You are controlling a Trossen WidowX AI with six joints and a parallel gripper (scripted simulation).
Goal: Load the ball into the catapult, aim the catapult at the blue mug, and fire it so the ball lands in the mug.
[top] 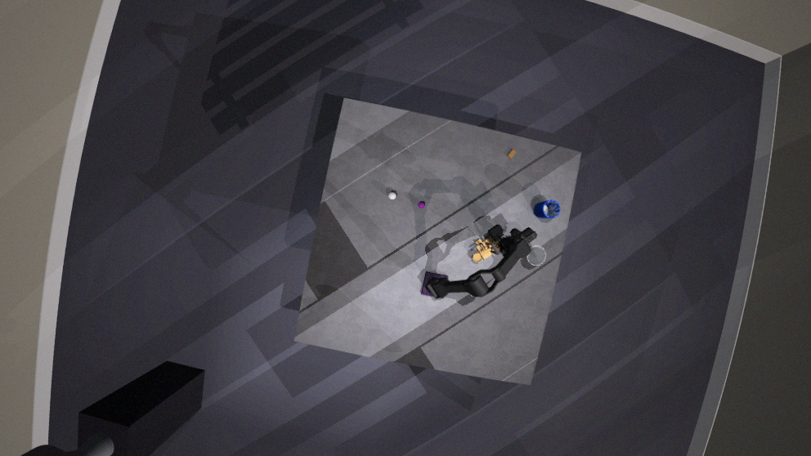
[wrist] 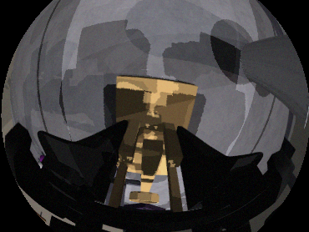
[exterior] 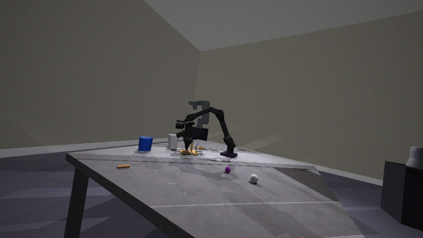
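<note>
Now: the purple ball 41 cm to the left of my gripper tip, 12 cm ahead of it and 2 cm below it. Round my gripper tip: blue mug (22 cm to the right, 21 cm ahead); then wooden catapult (6 cm to the left, 4 cm behind, 2 cm above); then white cup (17 cm to the right, 3 cm behind).
</note>
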